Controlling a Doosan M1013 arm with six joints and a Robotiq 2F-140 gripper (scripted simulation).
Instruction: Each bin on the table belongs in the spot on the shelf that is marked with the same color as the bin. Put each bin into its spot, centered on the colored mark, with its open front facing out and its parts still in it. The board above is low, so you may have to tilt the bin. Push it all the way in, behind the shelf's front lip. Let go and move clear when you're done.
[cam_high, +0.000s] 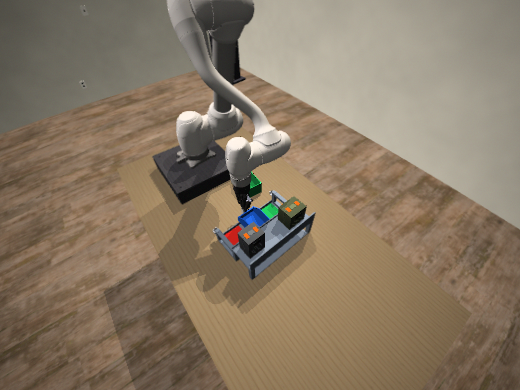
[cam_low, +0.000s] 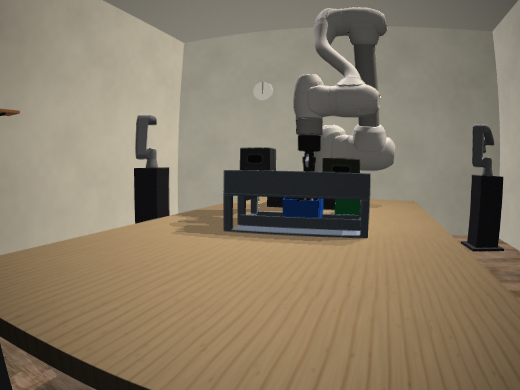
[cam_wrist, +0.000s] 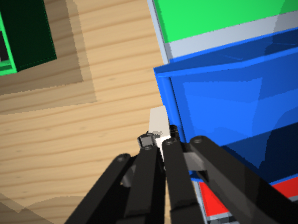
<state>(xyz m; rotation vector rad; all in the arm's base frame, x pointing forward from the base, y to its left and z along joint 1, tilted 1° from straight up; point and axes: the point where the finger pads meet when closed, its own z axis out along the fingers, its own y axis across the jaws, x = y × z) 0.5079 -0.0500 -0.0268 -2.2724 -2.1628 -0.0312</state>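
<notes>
Now: hand 90 mm short of the blue bin and 10 mm above it. Also, from my hand: olive box 220 mm ahead, 110 mm to the left, 90 mm above; black box 200 mm ahead, 120 mm to the right, 100 mm above; green bin 160 mm behind, 150 mm to the left, 20 mm below.
</notes>
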